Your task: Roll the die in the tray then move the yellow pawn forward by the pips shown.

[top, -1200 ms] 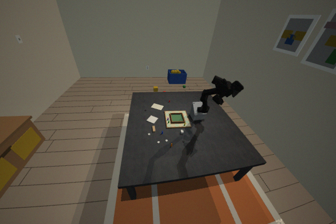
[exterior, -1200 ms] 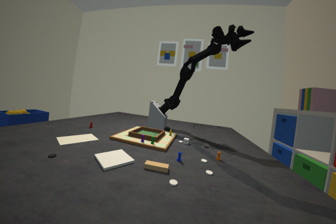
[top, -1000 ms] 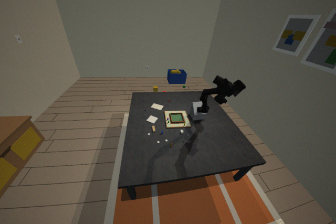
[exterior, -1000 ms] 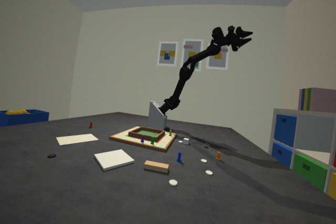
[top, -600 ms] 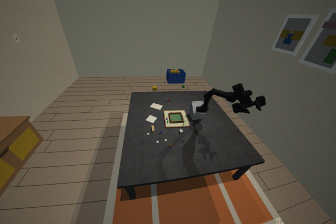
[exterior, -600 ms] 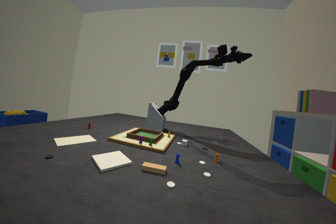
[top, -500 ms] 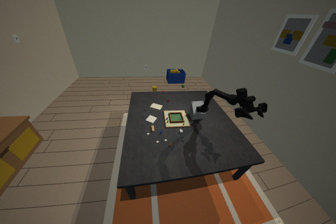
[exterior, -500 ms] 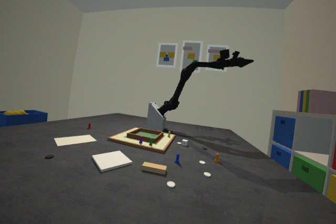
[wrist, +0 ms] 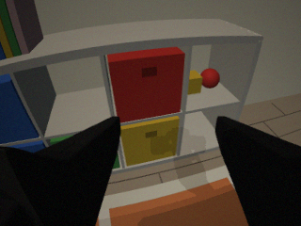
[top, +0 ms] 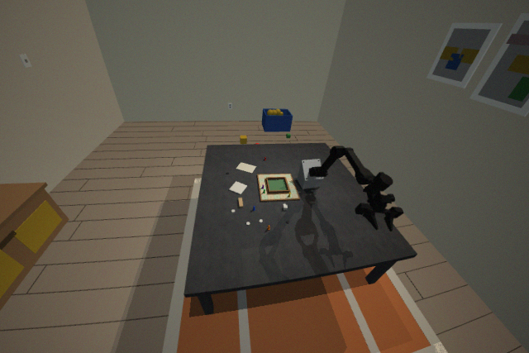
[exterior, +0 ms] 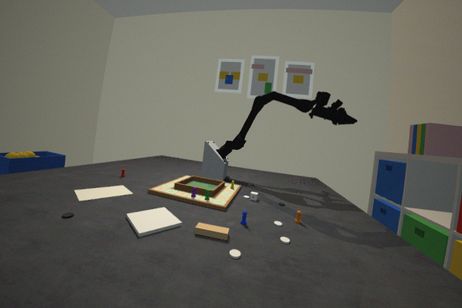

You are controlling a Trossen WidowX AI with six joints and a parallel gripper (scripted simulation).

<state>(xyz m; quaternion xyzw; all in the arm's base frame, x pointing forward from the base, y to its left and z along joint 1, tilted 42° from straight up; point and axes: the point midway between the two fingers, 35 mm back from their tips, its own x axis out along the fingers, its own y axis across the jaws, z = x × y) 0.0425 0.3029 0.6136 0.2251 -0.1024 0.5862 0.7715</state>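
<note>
Right now my gripper tip is 460 mm to the left of the white die, 360 mm above it and 220 mm short of it. The rest, counted from my gripper tip: blue pawn: 490 mm to the right, 440 mm ahead, 360 mm below; then yellow pawn: 560 mm to the right, 350 mm below, 160 mm ahead; then orange pawn: 370 mm ahead, 360 mm below, 330 mm to the right.
</note>
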